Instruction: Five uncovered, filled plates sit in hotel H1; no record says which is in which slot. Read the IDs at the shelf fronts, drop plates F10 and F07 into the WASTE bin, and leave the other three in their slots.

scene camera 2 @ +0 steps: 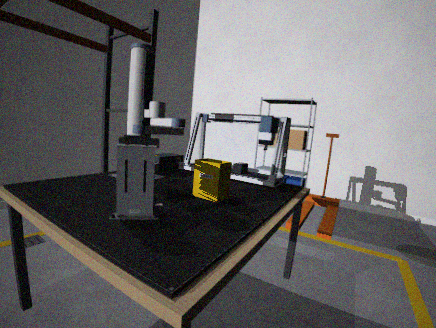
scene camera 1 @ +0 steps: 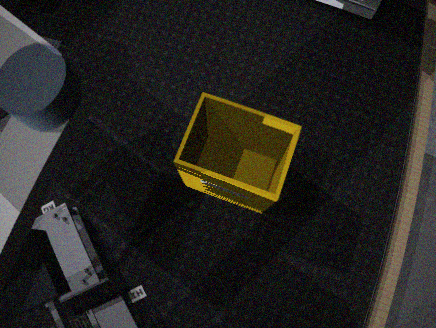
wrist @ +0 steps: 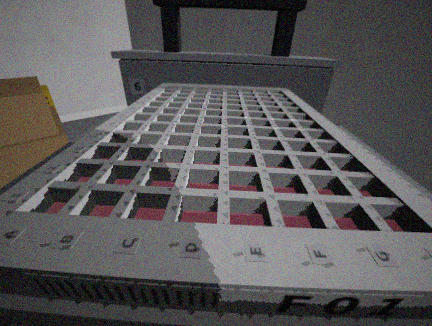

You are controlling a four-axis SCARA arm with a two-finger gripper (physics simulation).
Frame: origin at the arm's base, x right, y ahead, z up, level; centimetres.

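Seen in the pictures: gripper, between the fingertips: (wrist: 224, 138).
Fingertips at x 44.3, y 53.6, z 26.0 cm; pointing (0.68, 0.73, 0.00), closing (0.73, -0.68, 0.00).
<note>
A point is followed by its place in that frame.
The yellow WASTE bin (scene camera 1: 192, 183) {x 8.4, y 58.4, z 7.7 cm} (scene camera 2: 211, 180) {x 8.5, y 68.1, z 12.0 cm} stands open on the table; no plate shows in it. A light grey plate (wrist: 280, 272) with square wells and a red filling fills much of the wrist view. Its front reads F01. Hotel H1 shows in part at the lower left of scene camera 1, beside its H1 tag (scene camera 1: 137, 293) {x 31.7, y 54.8, z 1.3 cm}. My gripper is shut on a plate, but the fingers themselves show in no view. I cannot read the ID of the plate held or tell its slot. The labels F10 and F07 do not show.
A grey holder (scene camera 1: 72, 250) {x 27.8, y 41.4, z 7.3 cm} with an RG tag (scene camera 1: 48, 207) {x 22.6, y 30.4, z 1.3 cm} stands beside H1. A grey panel (wrist: 225, 72) {x 47.2, y 56.8, z 28.6 cm} marked 6 rises behind the plate, with a brown box (wrist: 27, 125) at left. A gantry frame (scene camera 2: 235, 118) {x -62.3, y 42.0, z 48.4 cm} stands behind the bin.
</note>
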